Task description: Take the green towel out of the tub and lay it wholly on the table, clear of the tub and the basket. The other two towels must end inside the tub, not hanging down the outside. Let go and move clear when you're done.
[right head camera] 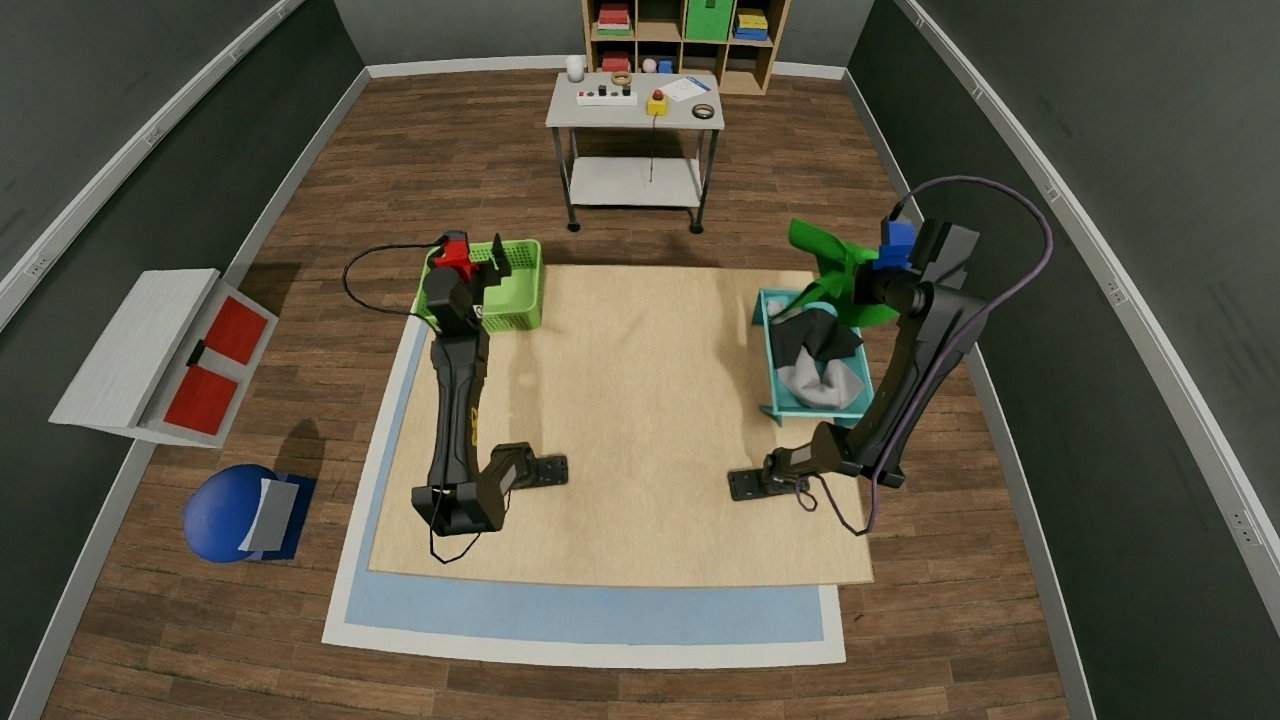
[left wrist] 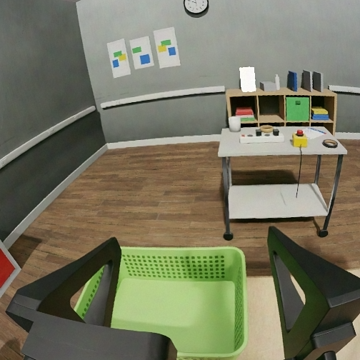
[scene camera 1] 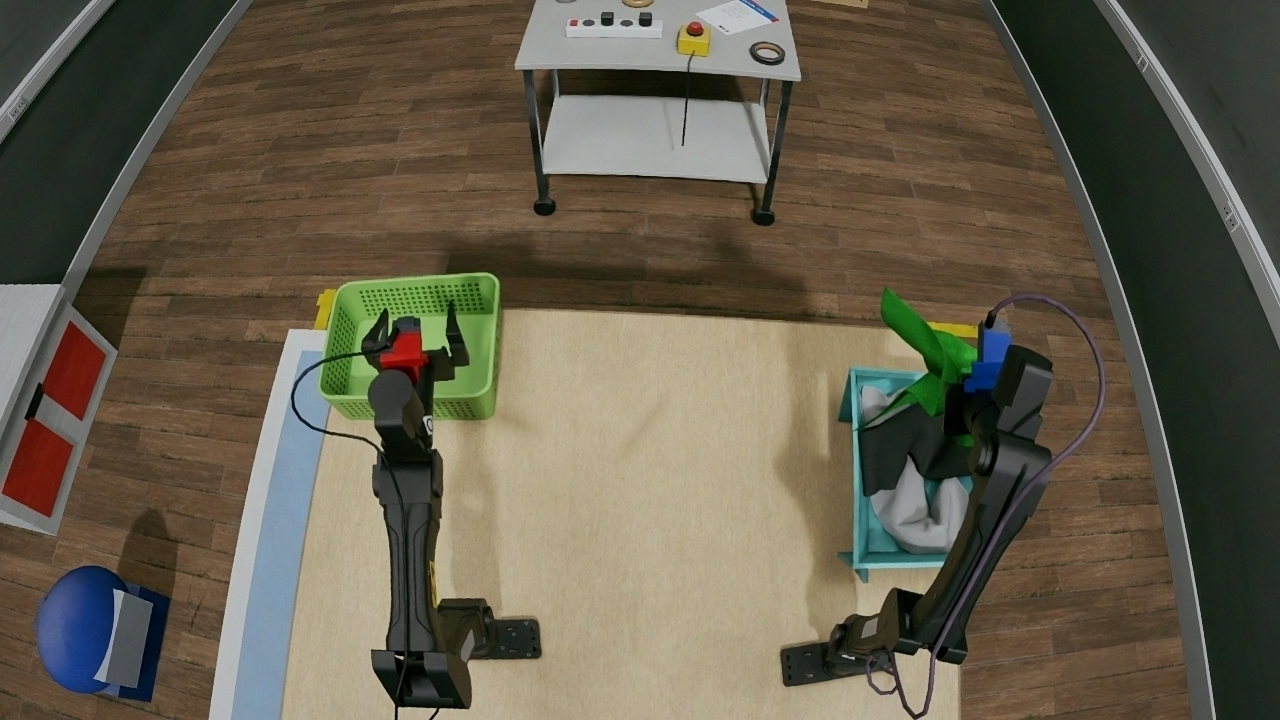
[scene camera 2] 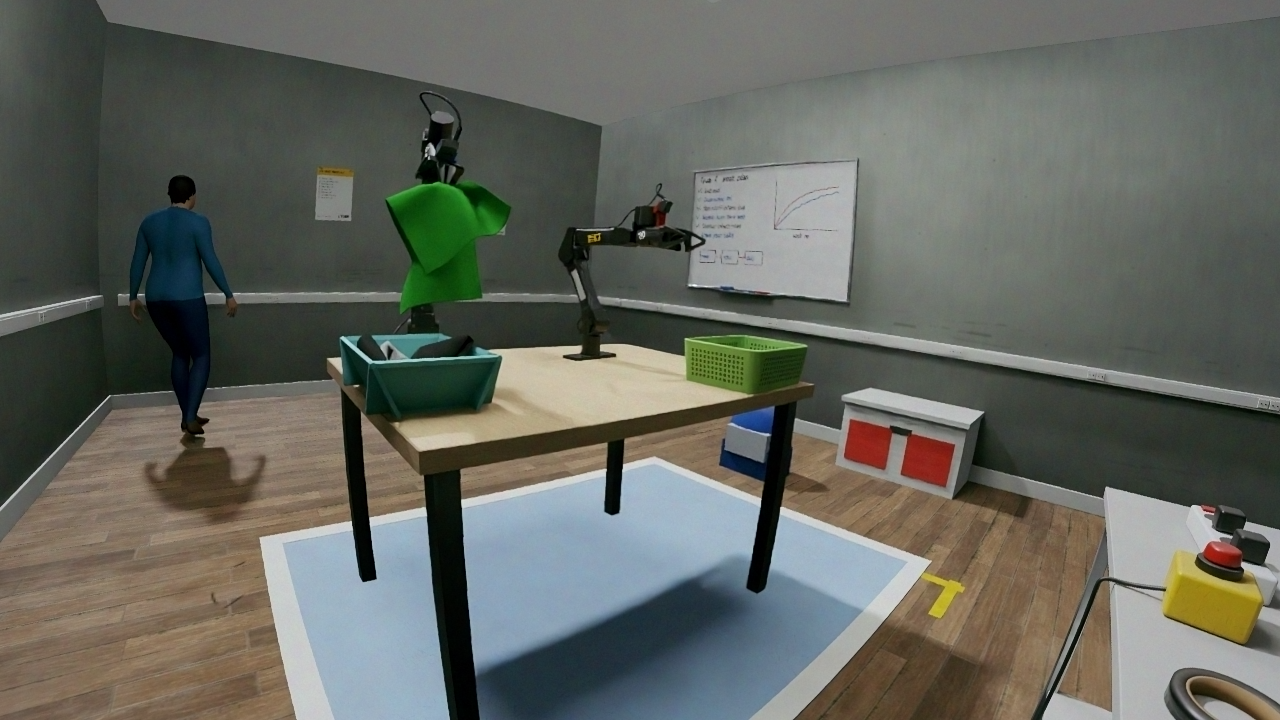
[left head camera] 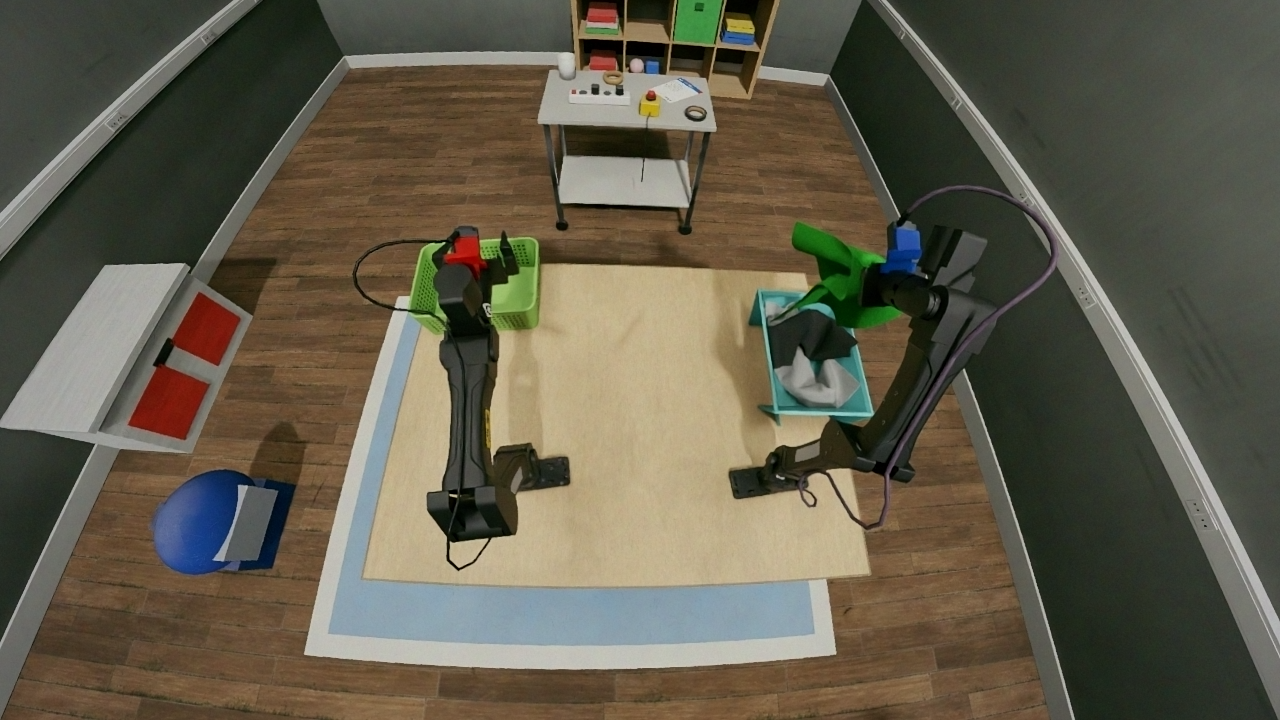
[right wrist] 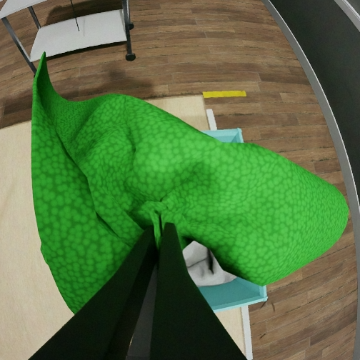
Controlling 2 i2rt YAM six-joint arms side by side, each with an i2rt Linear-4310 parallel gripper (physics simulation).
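Note:
My right gripper (scene camera 2: 443, 177) (right wrist: 163, 233) is shut on the green towel (left head camera: 841, 277) (scene camera 1: 935, 358) (scene camera 2: 443, 232) (right wrist: 175, 165), which hangs bunched high above the teal tub (scene camera 1: 857, 528) (scene camera 2: 438, 380), clear of its rim in scene camera 2. The dark grey towel (left head camera: 810, 338) (scene camera 1: 904, 447) lies in the tub, over part of the light grey towel (left head camera: 819, 380) (scene camera 1: 921, 514) (right wrist: 202, 265). The green towel and right arm hide part of the tub. My left gripper (scene camera 1: 417, 313) (left wrist: 190, 241) is open and empty above the green basket (scene camera 1: 487, 358) (scene camera 2: 742, 362) (left wrist: 175, 300).
The wooden table (left head camera: 626, 402) (scene camera 1: 626, 501) stretches between tub and basket. The basket stands at its back left corner in the left head camera, the tub near its right edge. A grey cart (left head camera: 550, 111) stands behind the table. A person (scene camera 2: 183, 259) stands beyond it in scene camera 2.

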